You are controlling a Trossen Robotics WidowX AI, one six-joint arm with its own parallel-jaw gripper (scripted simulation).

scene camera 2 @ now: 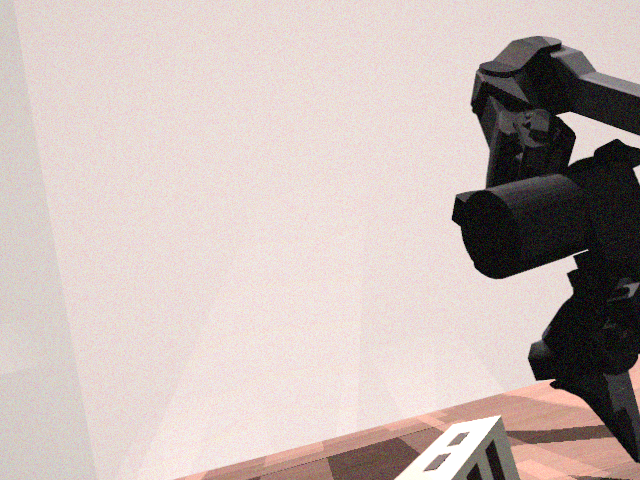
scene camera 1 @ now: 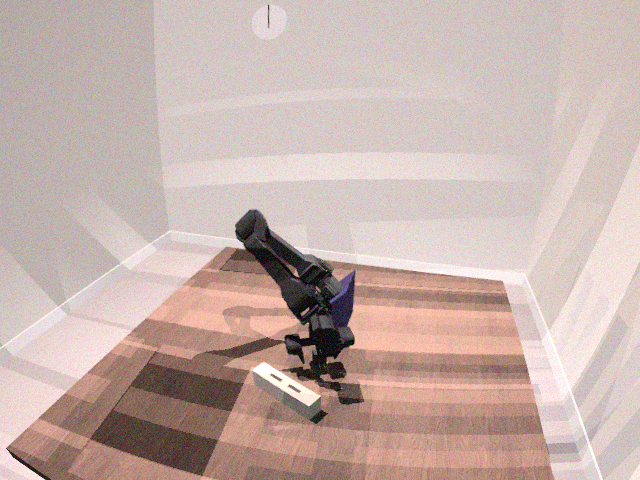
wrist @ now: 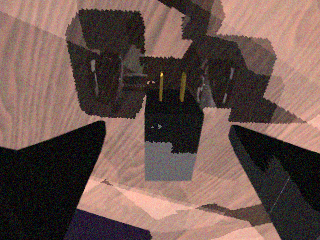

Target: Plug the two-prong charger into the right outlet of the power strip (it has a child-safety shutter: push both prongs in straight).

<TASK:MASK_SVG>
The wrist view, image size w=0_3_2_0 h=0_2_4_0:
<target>my gripper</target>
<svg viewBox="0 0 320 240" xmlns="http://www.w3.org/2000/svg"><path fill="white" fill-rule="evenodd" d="M231 125L228 138L246 175L249 177L254 190L257 192L257 196L263 203L263 207L268 213L268 217L277 230L276 232L280 239L320 240L320 154L239 125ZM104 121L96 121L62 134L59 137L52 137L23 149L16 150L0 146L0 240L64 240L80 198L89 182L89 177L102 152L106 135Z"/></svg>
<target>dark charger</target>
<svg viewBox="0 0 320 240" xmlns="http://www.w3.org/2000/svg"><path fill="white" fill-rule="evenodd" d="M161 71L160 89L147 89L144 112L145 181L192 181L205 114L191 92L185 90L187 77L185 72L182 73L180 90L164 90L163 72Z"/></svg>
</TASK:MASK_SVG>
